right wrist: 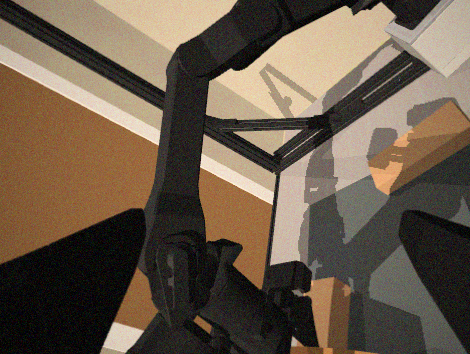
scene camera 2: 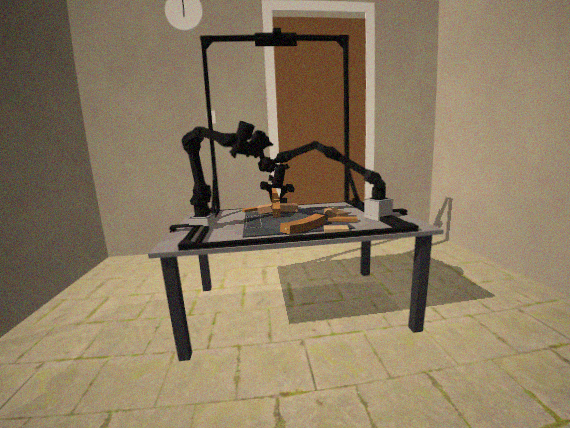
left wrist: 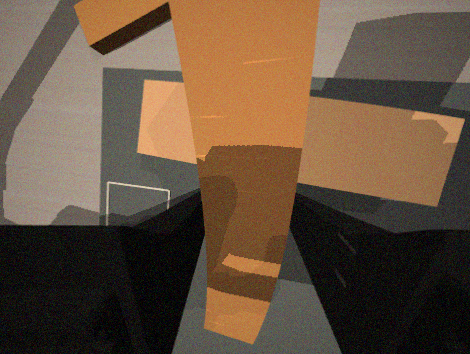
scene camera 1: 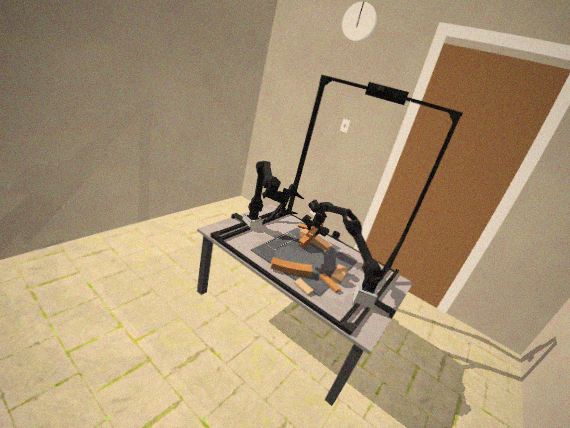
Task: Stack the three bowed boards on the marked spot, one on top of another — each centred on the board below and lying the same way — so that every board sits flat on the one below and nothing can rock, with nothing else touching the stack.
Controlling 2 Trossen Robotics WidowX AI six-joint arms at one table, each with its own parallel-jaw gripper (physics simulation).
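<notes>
A long bowed orange board leans steeply, its upper end on a second board that lies flat across the dark mat. My left gripper is down over the leaning board, with its fingers pressed on both long sides. A third, thicker board lies near the front of the mat. The marked spot's white outline lies on the mat left of the fingers, with nothing on it. My right gripper hangs open and empty, high at the back.
Several small orange blocks lie at the mat's near right end. Another short piece lies beyond the leaning board. A black frame stands over the table's back edge.
</notes>
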